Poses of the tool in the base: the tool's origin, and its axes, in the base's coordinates. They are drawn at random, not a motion.
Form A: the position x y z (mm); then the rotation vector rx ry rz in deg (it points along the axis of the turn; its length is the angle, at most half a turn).
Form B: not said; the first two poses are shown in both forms.
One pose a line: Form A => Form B
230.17 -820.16 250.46 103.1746 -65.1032 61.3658 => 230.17 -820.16 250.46 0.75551 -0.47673 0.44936 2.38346
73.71 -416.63 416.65 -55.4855 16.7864 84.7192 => 73.71 -416.63 416.65 -0.54051 0.16352 0.82529 1.79164
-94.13 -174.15 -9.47 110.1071 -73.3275 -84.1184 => -94.13 -174.15 -9.47 0.70235 -0.46774 -0.53658 2.73613
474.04 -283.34 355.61 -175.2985 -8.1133 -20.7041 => 474.04 -283.34 355.61 -0.99205 -0.04591 -0.11717 3.08405
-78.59 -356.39 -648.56 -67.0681 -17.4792 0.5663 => -78.59 -356.39 -648.56 -0.96764 -0.25219 0.00817 1.20970
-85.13 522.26 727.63 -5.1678 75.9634 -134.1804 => -85.13 522.26 727.63 -0.03350 0.49238 -0.86973 2.69265
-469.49 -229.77 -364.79 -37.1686 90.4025 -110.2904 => -469.49 -229.77 -364.79 -0.25221 0.61344 -0.74839 2.57210
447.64 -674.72 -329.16 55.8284 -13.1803 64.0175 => 447.64 -674.72 -329.16 0.64948 -0.15333 0.74475 1.50025
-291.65 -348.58 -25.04 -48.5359 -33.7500 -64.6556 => -291.65 -348.58 -25.04 -0.55401 -0.38524 -0.73801 1.52905
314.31 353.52 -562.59 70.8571 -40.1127 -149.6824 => 314.31 353.52 -562.59 0.41584 -0.23541 -0.87844 2.97396
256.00 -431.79 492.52 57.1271 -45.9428 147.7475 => 256.00 -431.79 492.52 0.34636 -0.27855 0.89579 2.87866
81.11 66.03 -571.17 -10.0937 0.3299 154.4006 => 81.11 66.03 -571.17 -0.06523 0.00213 0.99787 2.70056
